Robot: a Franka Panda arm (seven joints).
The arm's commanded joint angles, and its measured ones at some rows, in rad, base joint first. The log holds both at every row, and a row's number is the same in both.
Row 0, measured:
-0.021, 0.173, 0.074, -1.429, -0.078, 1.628, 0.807
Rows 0 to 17, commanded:
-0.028, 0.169, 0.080, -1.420, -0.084, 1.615, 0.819
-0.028, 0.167, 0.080, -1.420, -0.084, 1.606, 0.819
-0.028, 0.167, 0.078, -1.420, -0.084, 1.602, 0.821
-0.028, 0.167, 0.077, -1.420, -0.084, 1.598, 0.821
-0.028, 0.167, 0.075, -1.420, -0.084, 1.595, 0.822
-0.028, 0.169, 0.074, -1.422, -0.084, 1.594, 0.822
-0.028, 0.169, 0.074, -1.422, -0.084, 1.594, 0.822
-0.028, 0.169, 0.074, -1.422, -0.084, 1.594, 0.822
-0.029, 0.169, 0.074, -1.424, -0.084, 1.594, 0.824
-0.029, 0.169, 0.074, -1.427, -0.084, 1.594, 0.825
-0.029, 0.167, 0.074, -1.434, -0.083, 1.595, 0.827
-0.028, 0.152, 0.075, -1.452, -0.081, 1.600, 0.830
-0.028, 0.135, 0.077, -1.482, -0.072, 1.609, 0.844
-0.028, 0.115, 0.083, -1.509, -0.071, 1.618, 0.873
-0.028, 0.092, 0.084, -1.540, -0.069, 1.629, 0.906
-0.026, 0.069, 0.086, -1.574, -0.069, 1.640, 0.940
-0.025, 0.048, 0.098, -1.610, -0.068, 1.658, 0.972
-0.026, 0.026, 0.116, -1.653, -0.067, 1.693, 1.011
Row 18, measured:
-0.022, 0.129, 0.078, -1.503, -0.077, 1.620, 0.909
